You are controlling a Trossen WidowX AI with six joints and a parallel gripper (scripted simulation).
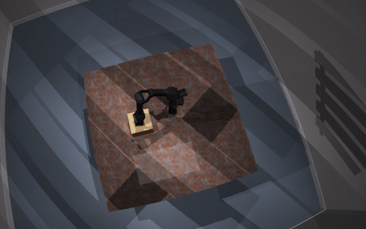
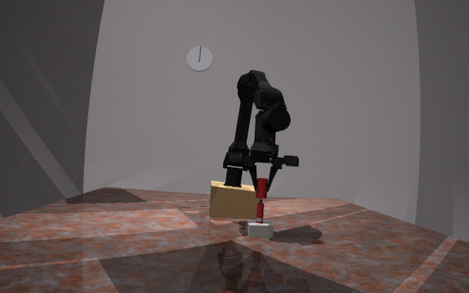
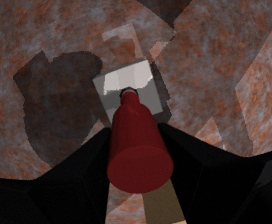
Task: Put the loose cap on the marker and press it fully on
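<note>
Now: gripper tip 10 cm above the grey holder block. The rest, counted from my gripper tip: red cap 1 cm above.
</note>
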